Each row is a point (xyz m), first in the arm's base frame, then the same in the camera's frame.
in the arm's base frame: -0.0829 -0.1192 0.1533
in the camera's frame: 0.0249 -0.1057 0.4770
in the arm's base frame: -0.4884 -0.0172 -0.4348
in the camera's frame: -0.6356 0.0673 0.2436
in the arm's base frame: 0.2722 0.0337 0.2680
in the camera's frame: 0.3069 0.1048 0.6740
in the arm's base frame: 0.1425 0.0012 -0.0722
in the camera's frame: 0.0378 0.2346 0.4635
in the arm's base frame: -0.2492 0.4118 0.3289
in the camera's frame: -0.1960 -0.1145 1.0170
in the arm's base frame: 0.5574 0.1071 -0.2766
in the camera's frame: 0.2135 0.6753 0.4525
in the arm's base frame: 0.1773 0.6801 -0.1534
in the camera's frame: -0.2151 0.5824 0.9962
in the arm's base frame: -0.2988 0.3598 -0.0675
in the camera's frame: -0.4261 0.0955 0.7615
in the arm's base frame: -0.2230 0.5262 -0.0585
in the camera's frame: -0.4207 0.2043 0.9087
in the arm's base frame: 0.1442 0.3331 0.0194
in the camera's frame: -0.0282 0.3081 0.7933
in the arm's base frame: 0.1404 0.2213 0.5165
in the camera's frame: 0.2711 -0.0681 0.9624
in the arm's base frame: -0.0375 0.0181 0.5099
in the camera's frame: 0.2009 -0.2578 0.7835
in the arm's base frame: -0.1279 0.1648 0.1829
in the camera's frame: -0.0933 -0.0400 0.7325
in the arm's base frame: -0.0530 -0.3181 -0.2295
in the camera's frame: -0.0853 0.0869 0.1058
